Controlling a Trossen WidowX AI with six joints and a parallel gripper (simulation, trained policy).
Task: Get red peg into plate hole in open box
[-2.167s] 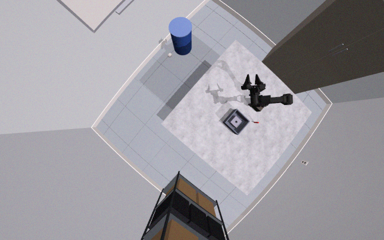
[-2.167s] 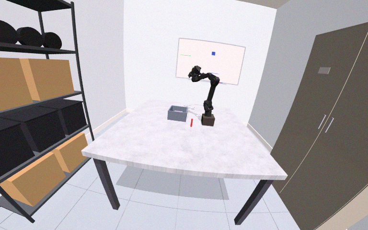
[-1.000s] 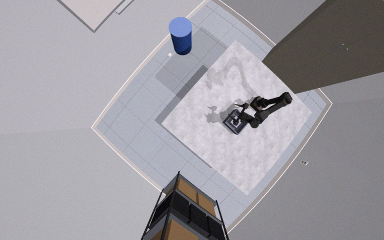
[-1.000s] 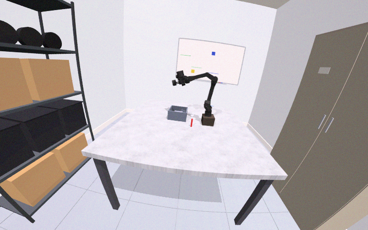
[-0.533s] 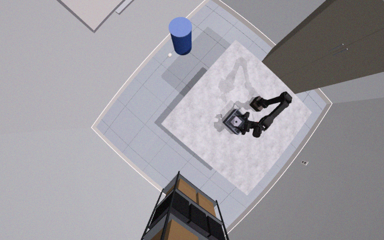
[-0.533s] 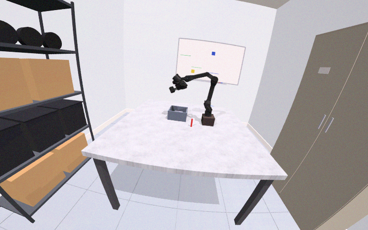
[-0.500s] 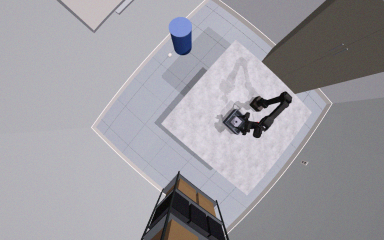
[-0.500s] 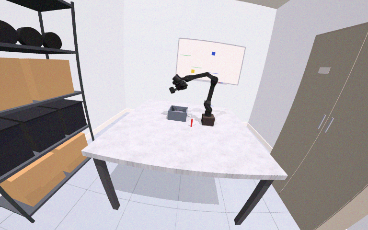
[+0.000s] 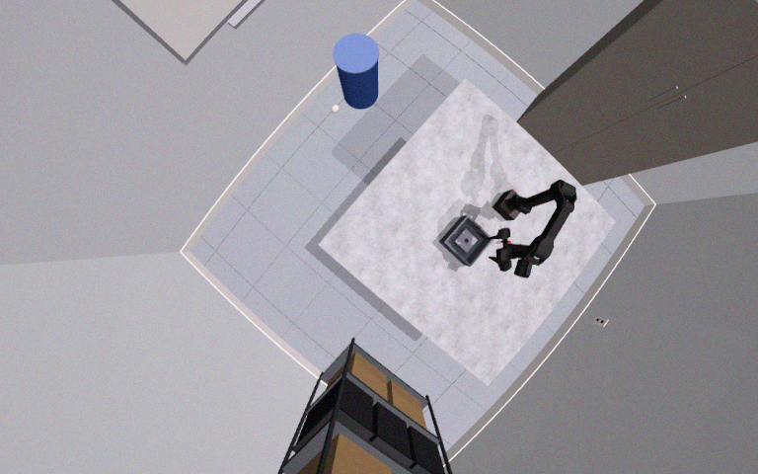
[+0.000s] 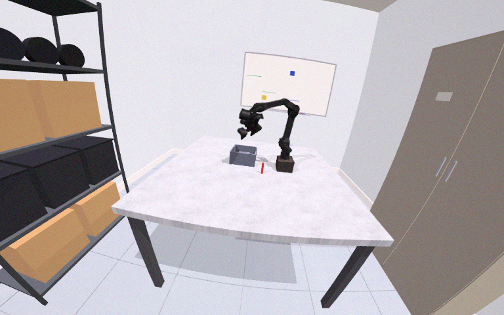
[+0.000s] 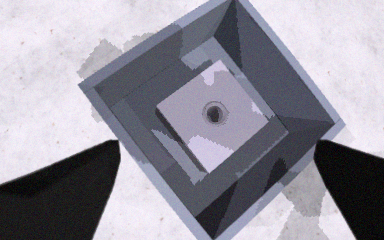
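The red peg is 17 cm below my gripper tip, 15 cm behind it and 11 cm to the left of it. Round my gripper tip: plate: 16 cm below, 6 cm to the right, 2 cm ahead; grey box: 18 cm below, 6 cm to the right, 2 cm ahead.
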